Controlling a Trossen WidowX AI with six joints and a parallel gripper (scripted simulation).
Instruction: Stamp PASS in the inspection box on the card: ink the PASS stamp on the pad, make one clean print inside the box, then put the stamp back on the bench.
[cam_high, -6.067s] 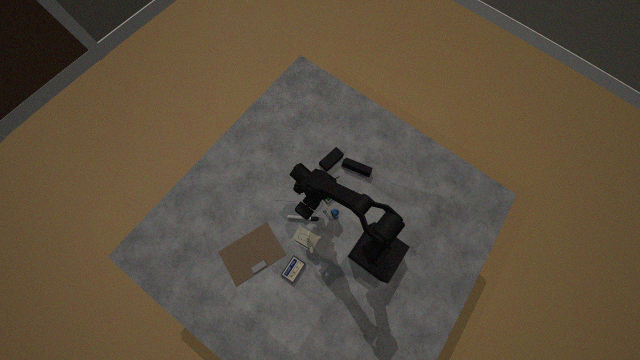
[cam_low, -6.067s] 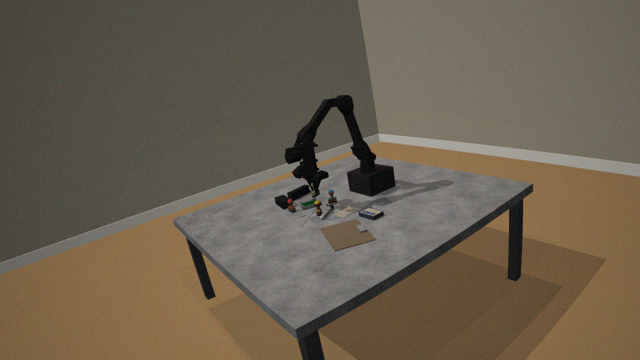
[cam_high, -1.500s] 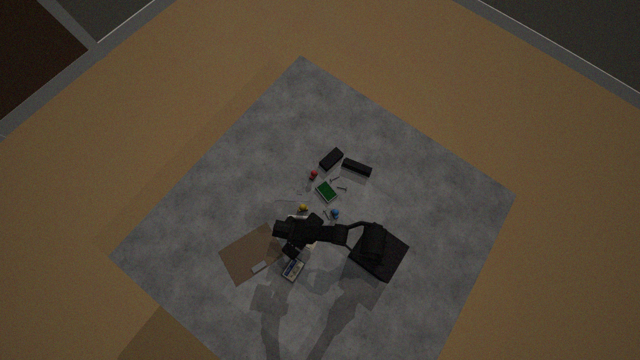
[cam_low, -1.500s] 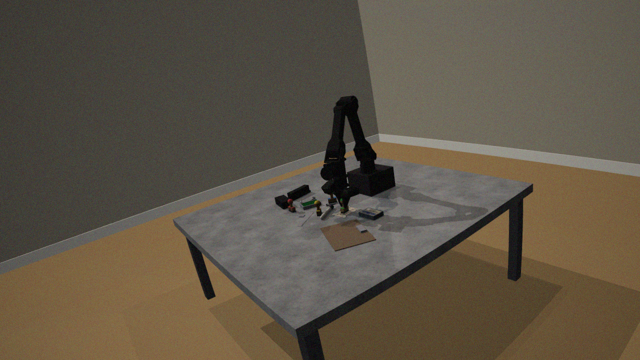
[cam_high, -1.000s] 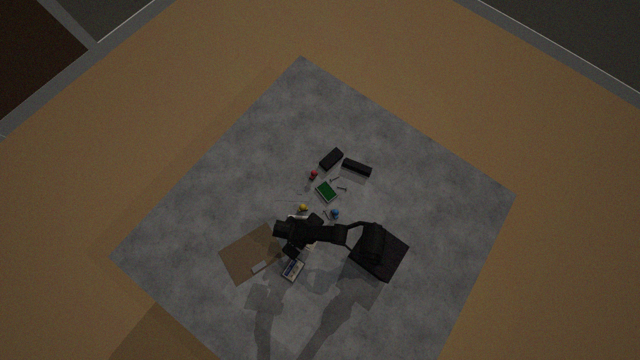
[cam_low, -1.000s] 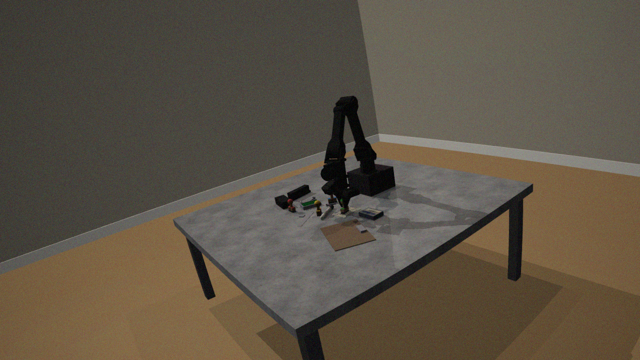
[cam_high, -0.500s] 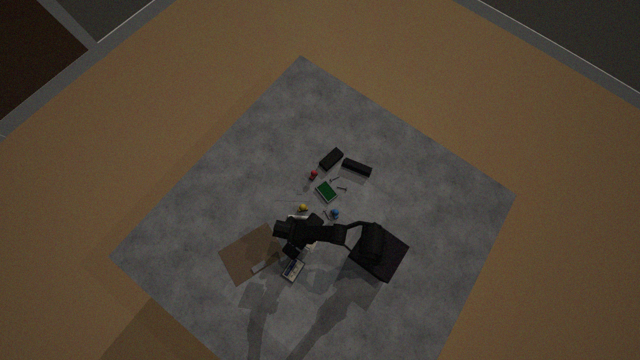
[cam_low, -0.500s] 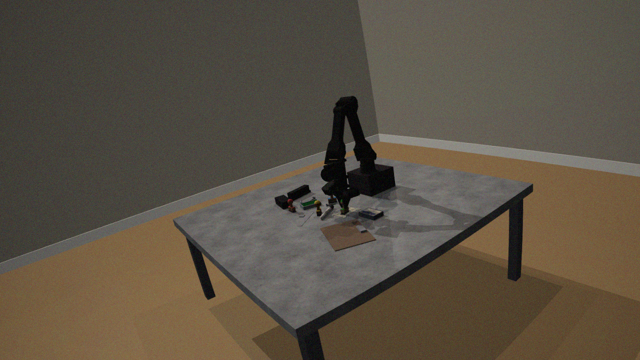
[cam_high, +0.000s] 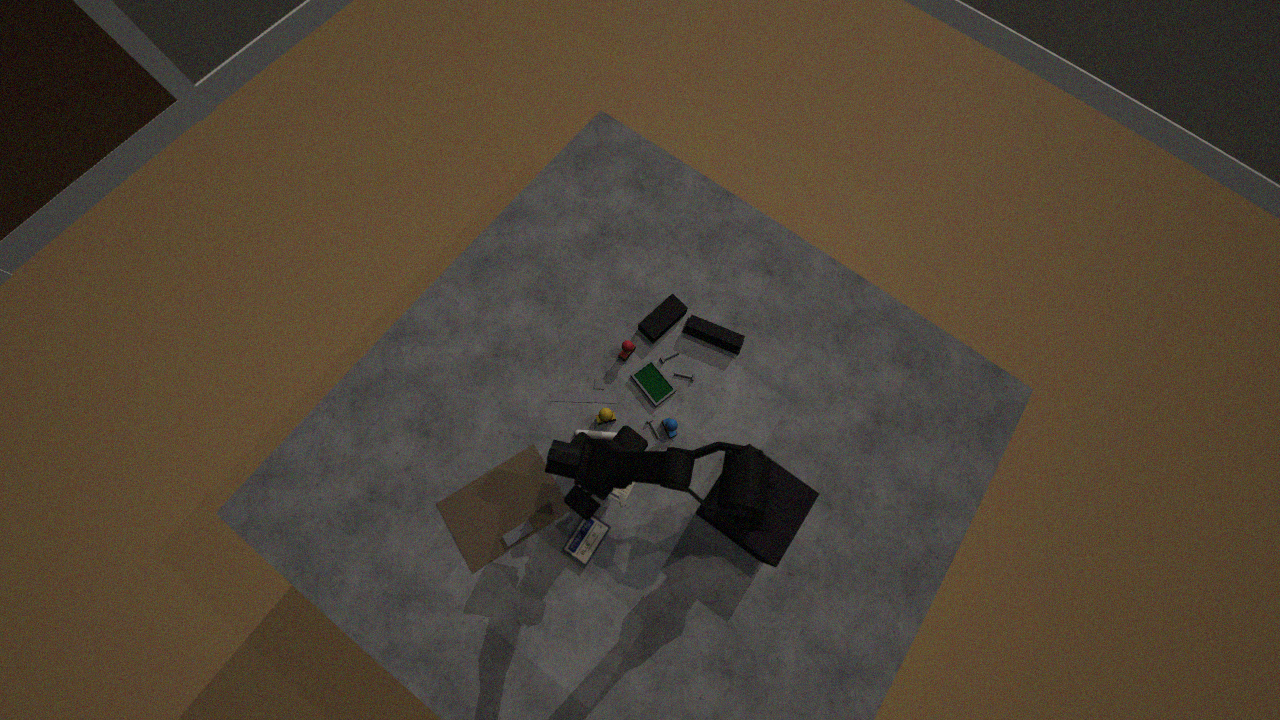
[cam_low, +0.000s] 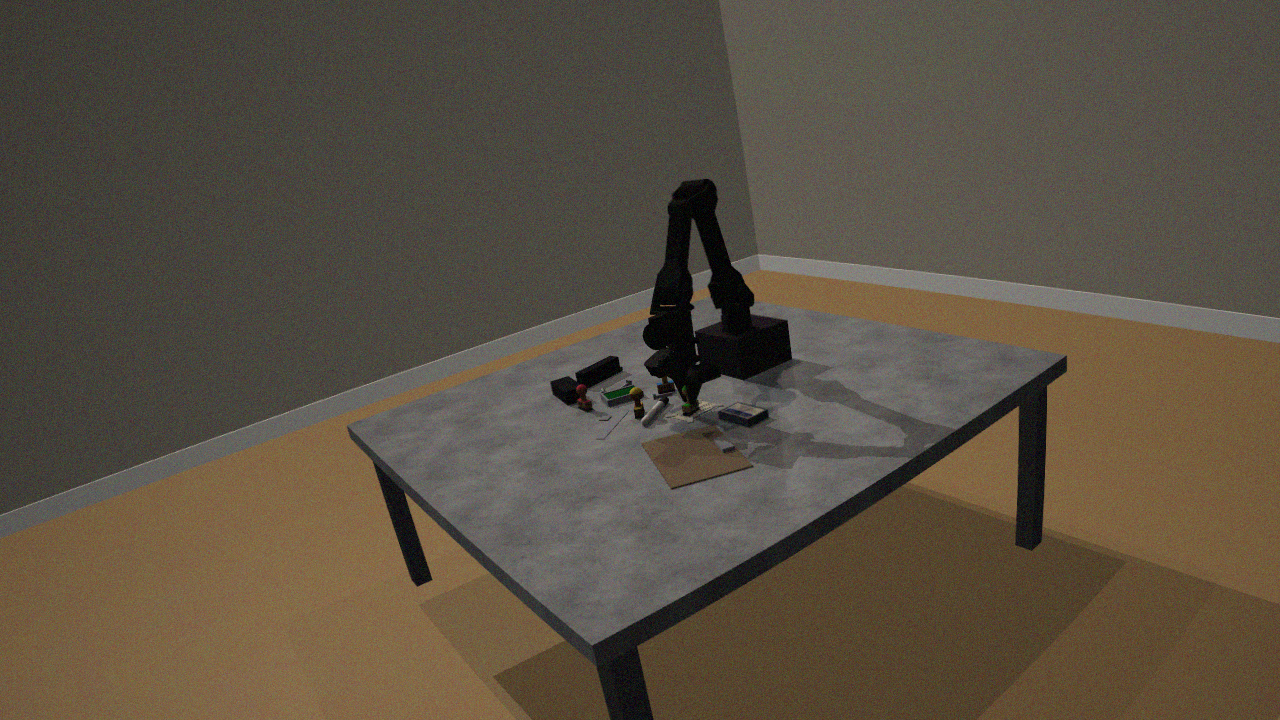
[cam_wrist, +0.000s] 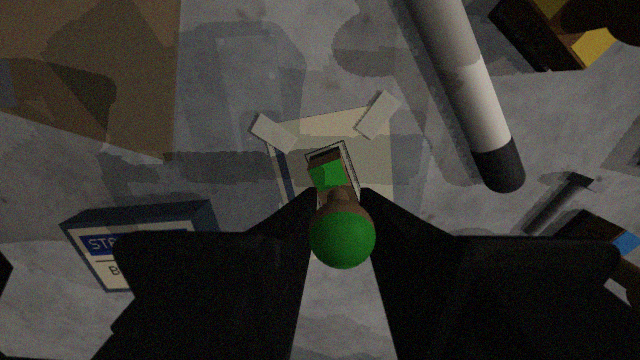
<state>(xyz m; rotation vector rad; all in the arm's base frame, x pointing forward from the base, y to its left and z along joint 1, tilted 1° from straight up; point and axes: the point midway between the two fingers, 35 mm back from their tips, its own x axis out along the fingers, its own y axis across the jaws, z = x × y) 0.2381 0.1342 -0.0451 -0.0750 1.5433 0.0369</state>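
My gripper tip is now right at the green-knobbed stamp. Also, from my gripper tip: cream card 30 mm below, 10 mm behind; then white marker 70 mm to the right, 40 mm ahead, 10 mm below; then yellow-knobbed stamp 80 mm to the right, 80 mm ahead.
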